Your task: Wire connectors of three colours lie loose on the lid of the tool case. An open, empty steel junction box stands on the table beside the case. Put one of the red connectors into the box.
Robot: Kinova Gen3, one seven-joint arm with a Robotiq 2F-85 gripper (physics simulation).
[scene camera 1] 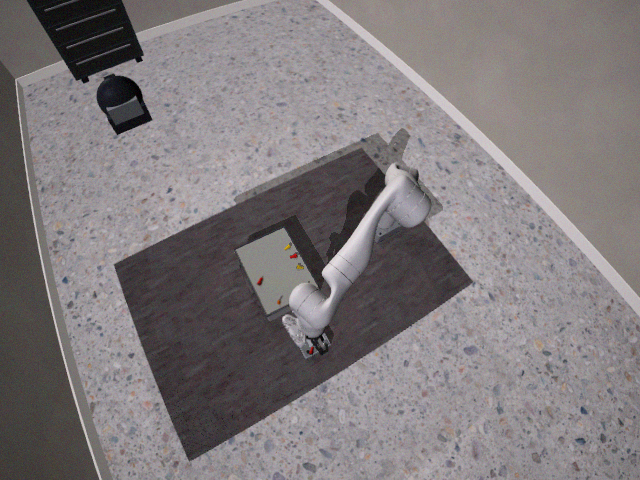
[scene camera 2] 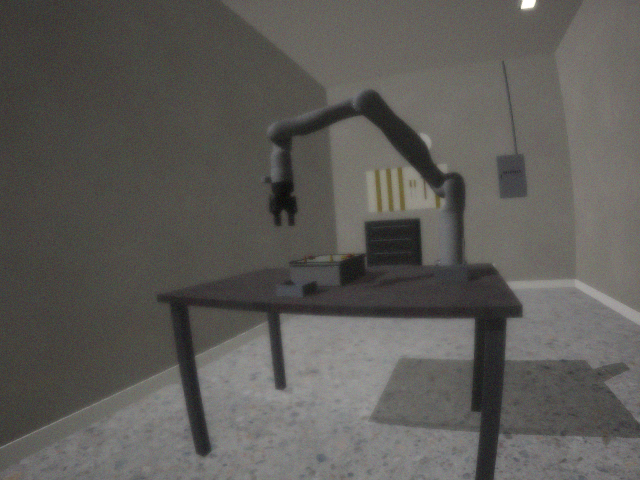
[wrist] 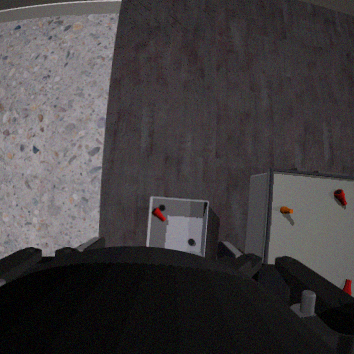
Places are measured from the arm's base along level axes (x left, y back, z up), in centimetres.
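Pixels of known places: gripper, fingertip midpoint: (scene camera 2: 285, 226); arm's base, link origin: (scene camera 1: 383, 219) (scene camera 2: 451, 263).
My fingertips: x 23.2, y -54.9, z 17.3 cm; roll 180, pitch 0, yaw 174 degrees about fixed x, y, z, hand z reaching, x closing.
For each thing: its middle in the pictures, then the offset to it from my fingertips. Level surfaces: height alone.
- open steel junction box, body centre: (wrist: 176, 226) (scene camera 2: 296, 288) (scene camera 1: 311, 339) dx -1.9, dy +1.8, dz -21.3 cm
- tool case, body centre: (wrist: 326, 232) (scene camera 1: 275, 273) (scene camera 2: 329, 268) dx -29.9, dy +5.4, dz -18.5 cm
- red connector, body centre: (wrist: 158, 214) (scene camera 1: 311, 350) dx +1.3, dy -0.3, dz -22.4 cm
- orange connector, body centre: (wrist: 286, 210) (scene camera 1: 278, 302) dx -18.3, dy -0.5, dz -13.1 cm
- dark table, surface height: dz -23.2 cm
The open steel junction box (wrist: 178, 199) (scene camera 2: 290, 290) stands on the table beside the tool case (scene camera 1: 254, 256) (scene camera 2: 316, 273) (wrist: 310, 240). One red connector (wrist: 159, 214) (scene camera 1: 311, 350) lies inside the box, near a corner beside a dark round hole. Two more red connectors lie on the case lid, one (scene camera 1: 260, 281) (wrist: 340, 197) towards its far long side and one (scene camera 1: 293, 255) between two yellow connectors. My gripper (scene camera 2: 284, 224) (wrist: 160, 252) is open and empty, pointing down high above the box. Its body hides the near part of the box in the wrist view.
An orange connector (scene camera 1: 279, 299) (wrist: 286, 210) lies near the lid's end by the box. Yellow connectors (scene camera 1: 287, 246) (scene camera 1: 299, 266) lie along one long side of the lid. The arm covers a corner of the case in scene camera 1. The dark table (scene camera 1: 217, 372) (scene camera 2: 413, 294) (wrist: 200, 100) carries everything.
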